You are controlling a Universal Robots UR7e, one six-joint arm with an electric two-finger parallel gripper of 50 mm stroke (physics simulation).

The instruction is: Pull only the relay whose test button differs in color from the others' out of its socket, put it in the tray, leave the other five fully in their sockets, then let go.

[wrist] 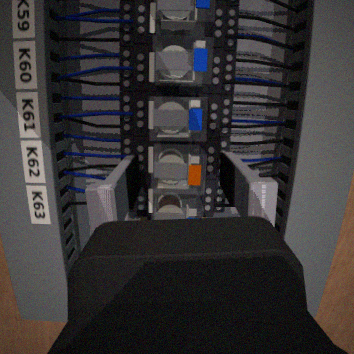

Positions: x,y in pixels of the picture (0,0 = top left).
Scene:
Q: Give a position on a relay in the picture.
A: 176,168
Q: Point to a relay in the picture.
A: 174,118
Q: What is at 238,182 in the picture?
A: The gripper.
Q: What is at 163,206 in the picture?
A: A relay.

